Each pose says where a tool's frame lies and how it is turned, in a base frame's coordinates. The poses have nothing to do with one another.
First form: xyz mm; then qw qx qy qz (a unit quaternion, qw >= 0).
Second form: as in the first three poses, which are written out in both.
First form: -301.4, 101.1, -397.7, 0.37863, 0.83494, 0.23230, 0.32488
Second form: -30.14, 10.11, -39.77, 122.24, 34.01, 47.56
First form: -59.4, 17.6, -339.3, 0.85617, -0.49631, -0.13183, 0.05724
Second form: -5.94, 1.76, -33.93, -59.77, -15.88, 6.89
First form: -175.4, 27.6, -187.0, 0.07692, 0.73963, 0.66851, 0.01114
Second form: -17.54, 2.76, -18.70, 126.98, 114.77, 1.91
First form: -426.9, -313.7, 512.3, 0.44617, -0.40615, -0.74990, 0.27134
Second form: -42.69, -31.37, 51.23, -57.64, -106.42, 38.51
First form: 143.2, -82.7, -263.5, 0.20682, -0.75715, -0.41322, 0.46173
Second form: 14.32, -8.27, -26.35, -120.82, -65.94, 73.68
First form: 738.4, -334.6, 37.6, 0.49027, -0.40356, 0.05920, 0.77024
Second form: 73.84, -33.46, 3.76, -56.16, 8.24, 107.18
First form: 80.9, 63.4, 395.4, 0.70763, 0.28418, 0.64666, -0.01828
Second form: 8.09, 6.34, 39.54, 36.16, 82.29, -2.33
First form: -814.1, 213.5, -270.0, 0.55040, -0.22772, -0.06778, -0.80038
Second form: -81.41, 21.35, -27.00, -30.88, -9.19, -108.53
